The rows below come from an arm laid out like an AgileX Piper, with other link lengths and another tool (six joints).
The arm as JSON. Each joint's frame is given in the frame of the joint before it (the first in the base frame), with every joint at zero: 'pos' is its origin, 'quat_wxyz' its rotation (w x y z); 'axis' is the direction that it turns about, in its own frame. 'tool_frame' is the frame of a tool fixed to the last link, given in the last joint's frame.
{
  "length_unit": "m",
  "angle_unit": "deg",
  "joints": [
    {
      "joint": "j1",
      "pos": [
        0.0,
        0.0,
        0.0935
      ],
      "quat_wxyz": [
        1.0,
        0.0,
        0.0,
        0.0
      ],
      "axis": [
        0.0,
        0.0,
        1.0
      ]
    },
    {
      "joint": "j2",
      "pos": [
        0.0,
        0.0,
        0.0
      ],
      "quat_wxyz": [
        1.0,
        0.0,
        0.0,
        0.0
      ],
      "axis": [
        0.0,
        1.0,
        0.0
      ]
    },
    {
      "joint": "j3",
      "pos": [
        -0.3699,
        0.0,
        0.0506
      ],
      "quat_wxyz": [
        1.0,
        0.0,
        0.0,
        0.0
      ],
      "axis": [
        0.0,
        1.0,
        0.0
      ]
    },
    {
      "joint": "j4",
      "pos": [
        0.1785,
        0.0,
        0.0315
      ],
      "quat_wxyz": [
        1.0,
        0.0,
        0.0,
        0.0
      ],
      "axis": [
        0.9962,
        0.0,
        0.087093
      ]
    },
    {
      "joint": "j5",
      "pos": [
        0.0,
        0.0,
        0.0
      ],
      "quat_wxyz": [
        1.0,
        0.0,
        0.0,
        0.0
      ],
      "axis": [
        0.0,
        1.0,
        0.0
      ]
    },
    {
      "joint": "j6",
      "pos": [
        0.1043,
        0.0,
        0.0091
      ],
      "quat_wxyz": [
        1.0,
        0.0,
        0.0,
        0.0
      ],
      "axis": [
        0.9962,
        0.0,
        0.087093
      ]
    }
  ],
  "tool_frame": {
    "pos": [
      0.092,
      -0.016,
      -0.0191
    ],
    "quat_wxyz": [
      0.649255,
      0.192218,
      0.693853,
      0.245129
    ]
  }
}
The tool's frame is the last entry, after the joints.
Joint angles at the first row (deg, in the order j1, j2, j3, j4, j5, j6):
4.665 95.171 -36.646 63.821 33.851 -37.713
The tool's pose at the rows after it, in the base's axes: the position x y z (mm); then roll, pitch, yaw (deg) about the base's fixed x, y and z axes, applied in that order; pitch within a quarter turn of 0, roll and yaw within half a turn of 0:
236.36, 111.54, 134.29, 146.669, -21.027, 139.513
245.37, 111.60, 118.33, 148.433, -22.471, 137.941
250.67, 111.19, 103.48, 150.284, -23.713, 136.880
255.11, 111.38, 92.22, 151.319, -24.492, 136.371
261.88, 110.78, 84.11, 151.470, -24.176, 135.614
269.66, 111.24, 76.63, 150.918, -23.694, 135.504
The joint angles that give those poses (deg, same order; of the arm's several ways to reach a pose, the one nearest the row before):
4.665 99.191 -36.771 66.746 32.359 -40.412
4.664 103.025 -36.897 69.432 31.273 -42.706
4.664 106.339 -36.896 71.333 30.514 -44.705
4.666 108.868 -36.942 73.406 30.053 -47.037
4.664 110.595 -37.000 76.689 29.048 -50.216
4.665 112.297 -37.111 81.029 28.458 -54.821

